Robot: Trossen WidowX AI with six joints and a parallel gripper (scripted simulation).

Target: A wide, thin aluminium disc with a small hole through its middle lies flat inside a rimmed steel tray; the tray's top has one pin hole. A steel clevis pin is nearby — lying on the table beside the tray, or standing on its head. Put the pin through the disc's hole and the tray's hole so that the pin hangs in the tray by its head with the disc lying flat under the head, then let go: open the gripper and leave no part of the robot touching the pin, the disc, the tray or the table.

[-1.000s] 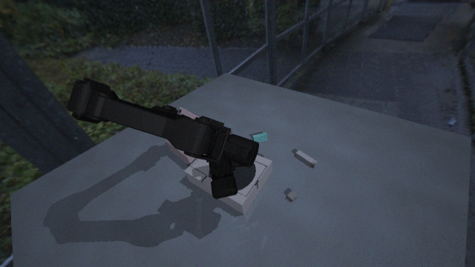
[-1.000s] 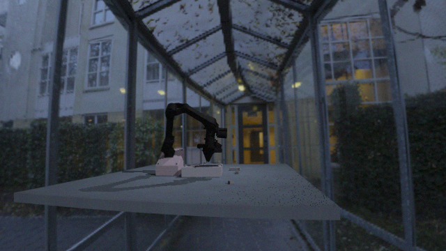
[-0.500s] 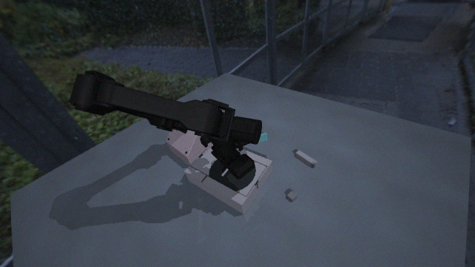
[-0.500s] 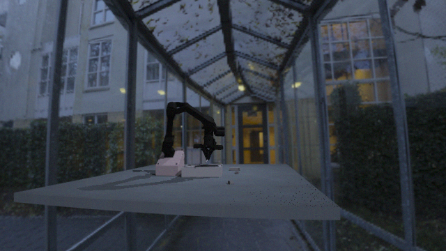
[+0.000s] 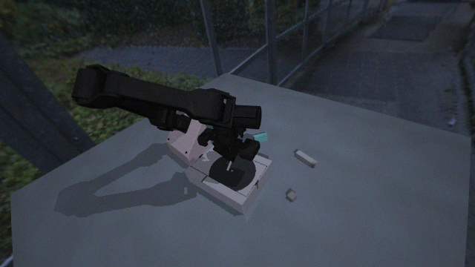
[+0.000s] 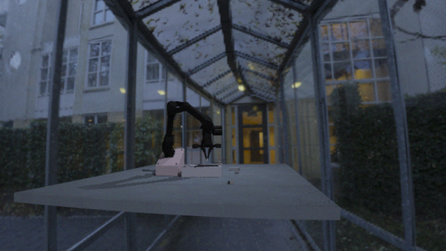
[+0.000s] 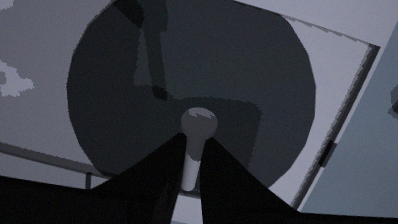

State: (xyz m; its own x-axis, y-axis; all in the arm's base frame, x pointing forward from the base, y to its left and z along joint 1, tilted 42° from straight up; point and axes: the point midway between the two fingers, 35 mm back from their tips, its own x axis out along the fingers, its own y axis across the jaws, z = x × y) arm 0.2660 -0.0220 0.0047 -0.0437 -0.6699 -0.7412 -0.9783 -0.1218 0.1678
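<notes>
Right now the dark aluminium disc is 10 mm to the right of my gripper tip and 40 mm below it. From my gripper tip the other things lie so: teal block (40 mm behind, 210 mm to the left, 80 mm below); steel clevis pin (10 mm to the right); rimmed steel tray (30 mm behind, 60 mm below).
</notes>
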